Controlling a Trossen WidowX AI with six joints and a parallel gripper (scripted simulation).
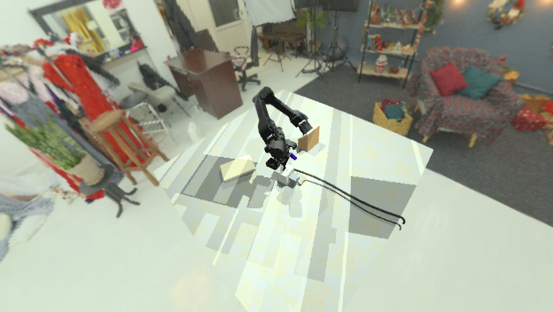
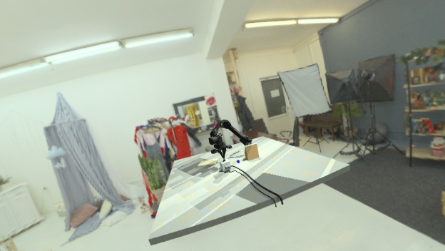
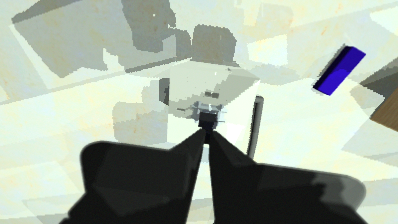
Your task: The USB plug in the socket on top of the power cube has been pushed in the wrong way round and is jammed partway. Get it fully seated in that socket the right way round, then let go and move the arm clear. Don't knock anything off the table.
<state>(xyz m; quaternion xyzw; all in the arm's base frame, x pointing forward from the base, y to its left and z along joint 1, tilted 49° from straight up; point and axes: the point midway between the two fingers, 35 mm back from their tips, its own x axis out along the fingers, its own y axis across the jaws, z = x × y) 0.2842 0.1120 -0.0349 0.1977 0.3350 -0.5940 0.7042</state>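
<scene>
My gripper tip is now 2 cm above the black USB plug. From my gripper tip the other things lie so: blue object (14 cm behind, 10 cm below, 9 cm to the right); then flat pale pad (26 cm to the right, 16 cm ahead, 10 cm below).
</scene>
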